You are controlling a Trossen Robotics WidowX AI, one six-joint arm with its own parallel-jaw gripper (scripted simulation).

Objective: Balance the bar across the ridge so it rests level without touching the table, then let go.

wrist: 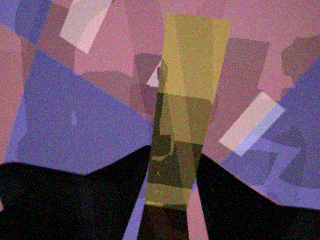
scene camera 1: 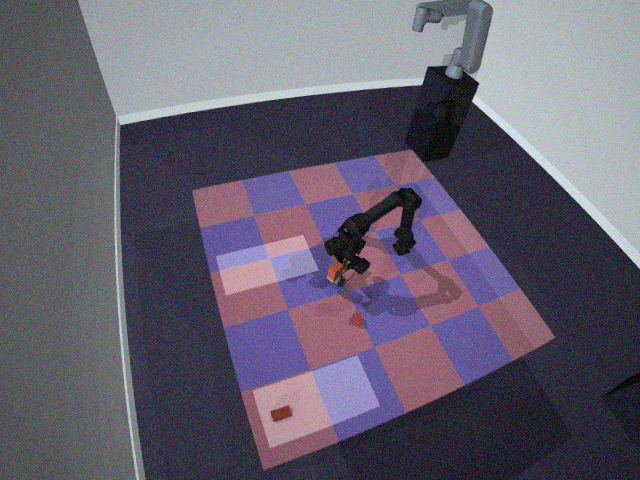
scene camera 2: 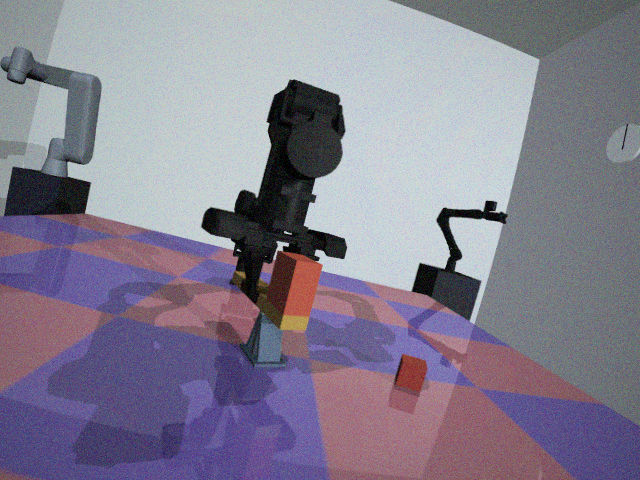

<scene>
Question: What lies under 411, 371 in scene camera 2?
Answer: A red cube.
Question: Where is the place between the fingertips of my gripper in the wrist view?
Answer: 173, 154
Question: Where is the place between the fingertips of my gripper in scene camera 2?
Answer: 263, 298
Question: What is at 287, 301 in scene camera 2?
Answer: A bar.
</scene>
